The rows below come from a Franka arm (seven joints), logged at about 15 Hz.
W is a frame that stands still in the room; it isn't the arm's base.
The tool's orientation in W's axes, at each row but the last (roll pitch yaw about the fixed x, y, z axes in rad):
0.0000 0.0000 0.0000
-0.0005 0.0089 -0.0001
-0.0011 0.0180 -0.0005
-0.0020 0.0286 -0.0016
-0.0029 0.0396 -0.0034
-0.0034 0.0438 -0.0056
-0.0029 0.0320 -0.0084
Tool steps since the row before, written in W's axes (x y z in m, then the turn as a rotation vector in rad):
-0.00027 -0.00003 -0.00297 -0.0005 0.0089 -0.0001
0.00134 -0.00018 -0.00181 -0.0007 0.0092 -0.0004
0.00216 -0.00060 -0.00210 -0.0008 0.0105 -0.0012
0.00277 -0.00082 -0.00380 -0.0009 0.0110 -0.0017
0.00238 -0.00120 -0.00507 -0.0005 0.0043 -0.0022
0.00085 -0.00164 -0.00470 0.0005 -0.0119 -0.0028
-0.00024 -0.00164 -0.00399 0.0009 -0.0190 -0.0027
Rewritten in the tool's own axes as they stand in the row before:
-0.00027 -0.00003 -0.00297 -0.0005 0.0089 -0.0001
0.00136 -0.00018 -0.00180 -0.0007 0.0092 -0.0004
0.00220 -0.00060 -0.00206 -0.0008 0.0105 -0.0012
0.00288 -0.00081 -0.00372 -0.0009 0.0110 -0.0017
0.00258 -0.00118 -0.00498 -0.0004 0.0043 -0.0022
0.00106 -0.00162 -0.00466 0.0007 -0.0119 -0.0028
-0.00010 -0.00163 -0.00400 0.0011 -0.0190 -0.0027

